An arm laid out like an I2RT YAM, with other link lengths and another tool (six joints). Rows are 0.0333 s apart.
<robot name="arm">
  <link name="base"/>
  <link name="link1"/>
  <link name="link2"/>
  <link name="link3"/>
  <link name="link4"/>
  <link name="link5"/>
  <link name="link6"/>
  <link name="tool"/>
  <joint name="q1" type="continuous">
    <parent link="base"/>
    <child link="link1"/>
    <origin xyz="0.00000 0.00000 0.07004" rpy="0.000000 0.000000 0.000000"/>
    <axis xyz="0 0 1"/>
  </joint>
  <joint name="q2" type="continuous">
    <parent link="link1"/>
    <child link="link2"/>
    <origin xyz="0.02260 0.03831 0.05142" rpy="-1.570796 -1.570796 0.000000"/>
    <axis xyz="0 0 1"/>
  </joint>
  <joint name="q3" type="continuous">
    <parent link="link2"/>
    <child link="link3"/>
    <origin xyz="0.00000 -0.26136 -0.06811" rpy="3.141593 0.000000 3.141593"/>
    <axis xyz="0 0 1"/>
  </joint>
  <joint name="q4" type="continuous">
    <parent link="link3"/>
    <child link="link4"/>
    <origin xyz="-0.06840 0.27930 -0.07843" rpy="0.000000 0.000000 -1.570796"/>
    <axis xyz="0 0 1"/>
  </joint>
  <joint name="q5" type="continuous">
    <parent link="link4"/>
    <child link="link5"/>
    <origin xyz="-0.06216 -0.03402 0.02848" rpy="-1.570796 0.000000 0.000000"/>
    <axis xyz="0 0 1"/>
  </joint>
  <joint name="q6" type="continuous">
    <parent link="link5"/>
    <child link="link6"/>
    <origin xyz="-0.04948 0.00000 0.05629" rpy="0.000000 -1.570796 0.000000"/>
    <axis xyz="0 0 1"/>
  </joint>
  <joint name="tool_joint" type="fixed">
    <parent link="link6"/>
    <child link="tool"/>
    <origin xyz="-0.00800 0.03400 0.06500" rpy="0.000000 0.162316 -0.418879"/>
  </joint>
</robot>
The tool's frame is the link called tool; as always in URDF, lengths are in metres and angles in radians. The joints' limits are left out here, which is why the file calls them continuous.
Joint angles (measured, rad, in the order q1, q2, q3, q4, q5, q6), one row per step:
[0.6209 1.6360 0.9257 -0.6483 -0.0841 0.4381]
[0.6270 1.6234 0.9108 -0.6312 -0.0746 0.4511]
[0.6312 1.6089 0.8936 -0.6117 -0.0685 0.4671]
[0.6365 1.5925 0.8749 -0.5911 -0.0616 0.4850]
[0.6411 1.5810 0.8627 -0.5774 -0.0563 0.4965]
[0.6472 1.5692 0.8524 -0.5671 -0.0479 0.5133]
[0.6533 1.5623 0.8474 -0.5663 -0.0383 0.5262]
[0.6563 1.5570 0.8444 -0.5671 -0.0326 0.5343]
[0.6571 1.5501 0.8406 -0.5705 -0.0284 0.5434]
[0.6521 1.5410 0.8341 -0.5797 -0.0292 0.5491]
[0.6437 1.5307 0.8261 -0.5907 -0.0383 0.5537]
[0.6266 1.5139 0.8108 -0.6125 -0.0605 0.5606]
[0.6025 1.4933 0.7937 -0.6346 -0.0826 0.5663]
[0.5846 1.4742 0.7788 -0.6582 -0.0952 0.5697]
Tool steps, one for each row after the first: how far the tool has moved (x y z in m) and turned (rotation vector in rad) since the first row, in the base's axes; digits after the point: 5 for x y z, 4 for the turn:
[-0.00120 -0.00003 -0.00012 0.0028 -0.0149 -0.0086]
[-0.00225 -0.00036 -0.00009 0.0102 -0.0289 -0.0214]
[-0.00360 -0.00065 0.00013 0.0185 -0.0440 -0.0352]
[-0.00464 -0.00061 0.00050 0.0242 -0.0551 -0.0431]
[-0.00562 -0.00051 0.00133 0.0280 -0.0659 -0.0554]
[-0.00679 -0.00064 0.00175 0.0247 -0.0712 -0.0642]
[-0.00745 -0.00097 0.00229 0.0228 -0.0742 -0.0705]
[-0.00816 -0.00207 0.00298 0.0210 -0.0748 -0.0795]
[-0.00935 -0.00509 0.00330 0.0181 -0.0682 -0.0897]
[-0.01099 -0.00856 0.00364 0.0198 -0.0551 -0.1002]
[-0.01462 -0.01503 0.00351 0.0243 -0.0245 -0.1186]
[-0.01728 -0.02311 0.00394 0.0299 0.0043 -0.1433]
[-0.02062 -0.03024 0.00421 0.0281 0.0276 -0.1620]

